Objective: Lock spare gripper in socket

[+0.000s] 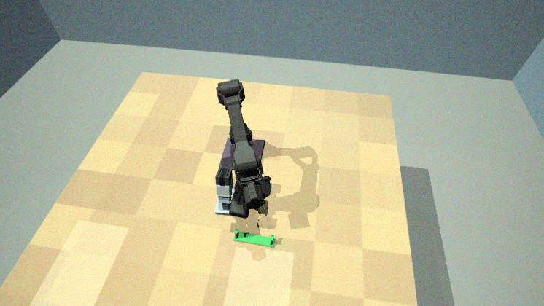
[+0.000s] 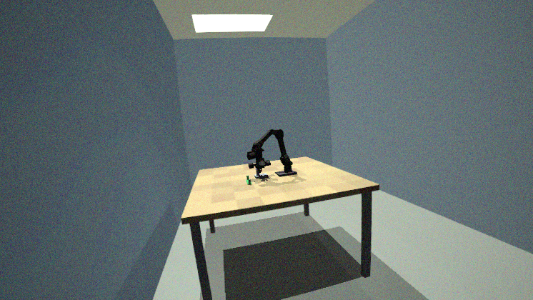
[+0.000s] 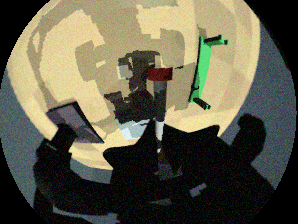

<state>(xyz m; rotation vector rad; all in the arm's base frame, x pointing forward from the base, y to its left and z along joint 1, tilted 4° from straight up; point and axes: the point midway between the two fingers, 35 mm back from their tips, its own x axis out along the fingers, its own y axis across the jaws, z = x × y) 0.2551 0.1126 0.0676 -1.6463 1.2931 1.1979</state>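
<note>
My gripper tip is 5 cm to the left of the grey mount. Round my gripper tip: green holder 10 cm to the left, 10 cm ahead, 2 cm below; then spare gripper 8 cm above, 5 cm to the right.
</note>
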